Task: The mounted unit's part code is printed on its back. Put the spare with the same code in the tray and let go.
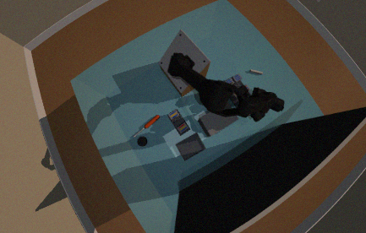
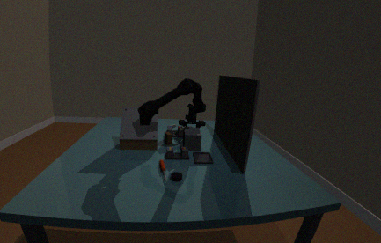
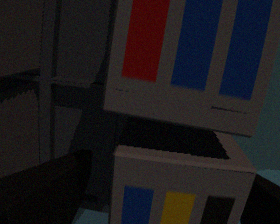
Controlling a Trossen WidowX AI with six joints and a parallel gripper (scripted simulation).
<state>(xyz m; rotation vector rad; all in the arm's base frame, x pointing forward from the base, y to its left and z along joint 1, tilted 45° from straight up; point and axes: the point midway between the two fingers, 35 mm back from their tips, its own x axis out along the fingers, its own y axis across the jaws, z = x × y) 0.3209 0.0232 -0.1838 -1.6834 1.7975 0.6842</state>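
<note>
My gripper tip is 1 cm past the dark-rimmed tray, 36 cm to the left of it and 1 cm above it. Also, from my gripper tip: pale cable tie bundle (11 cm behind, 23 cm to the left, 1 cm below); spare unit (2 cm above); brown cardboard box (18 cm behind, 13 cm to the right, 2 cm above).
</note>
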